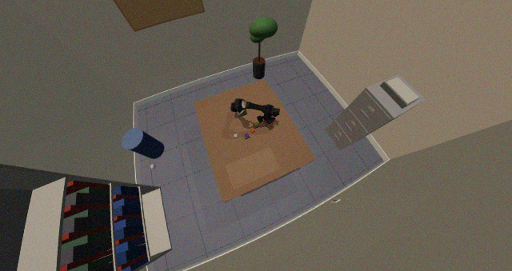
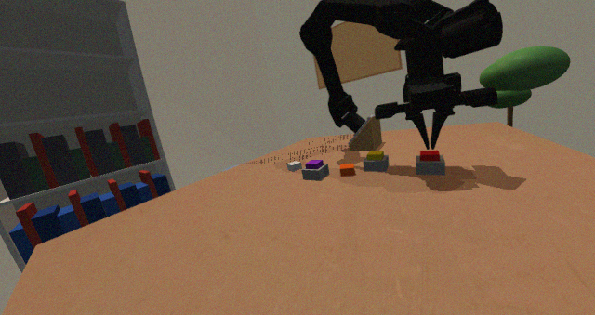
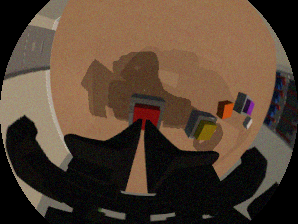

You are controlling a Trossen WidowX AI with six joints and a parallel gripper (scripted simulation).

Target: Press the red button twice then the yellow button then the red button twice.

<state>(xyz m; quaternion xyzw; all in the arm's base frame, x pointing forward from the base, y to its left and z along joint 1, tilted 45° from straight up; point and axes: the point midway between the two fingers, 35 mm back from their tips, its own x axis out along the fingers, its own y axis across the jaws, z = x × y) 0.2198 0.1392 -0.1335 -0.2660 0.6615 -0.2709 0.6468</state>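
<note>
Right now my gripper tip is 10 mm above the red button. Round my gripper tip: yellow button (110 mm to the right, 10 mm below, 10 mm behind); orange block (170 mm to the right, 40 mm below, 30 mm ahead); purple button (240 mm to the right, 60 mm ahead, 10 mm below).
</note>
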